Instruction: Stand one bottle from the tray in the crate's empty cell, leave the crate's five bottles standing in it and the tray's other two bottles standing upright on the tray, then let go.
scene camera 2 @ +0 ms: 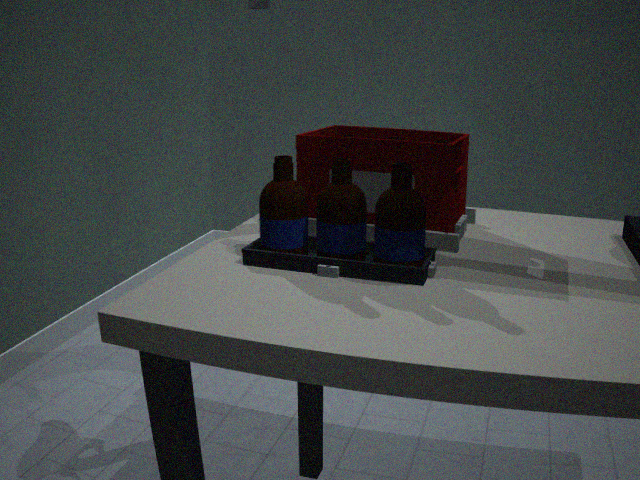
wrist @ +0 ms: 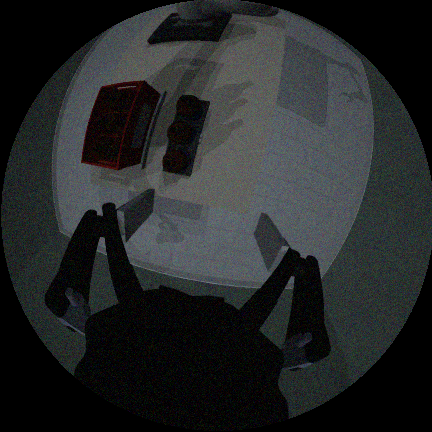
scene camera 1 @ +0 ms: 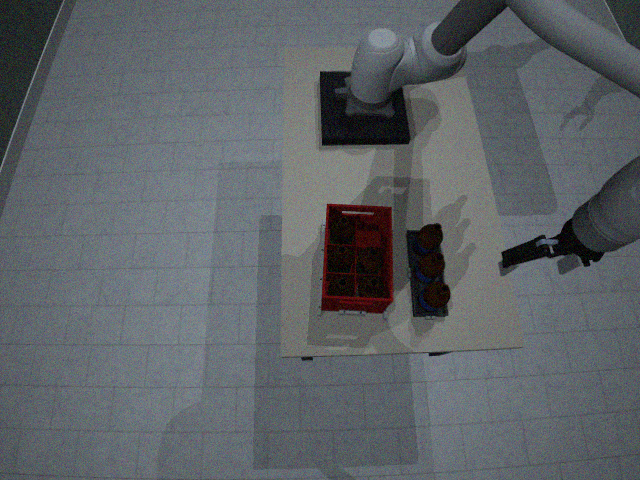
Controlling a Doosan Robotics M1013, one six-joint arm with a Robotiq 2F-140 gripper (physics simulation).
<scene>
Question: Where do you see a bottle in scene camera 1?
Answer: At 431, 265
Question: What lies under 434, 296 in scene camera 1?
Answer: A bottle.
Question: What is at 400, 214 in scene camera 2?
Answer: A bottle.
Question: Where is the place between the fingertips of the gripper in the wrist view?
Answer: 205, 211
</scene>
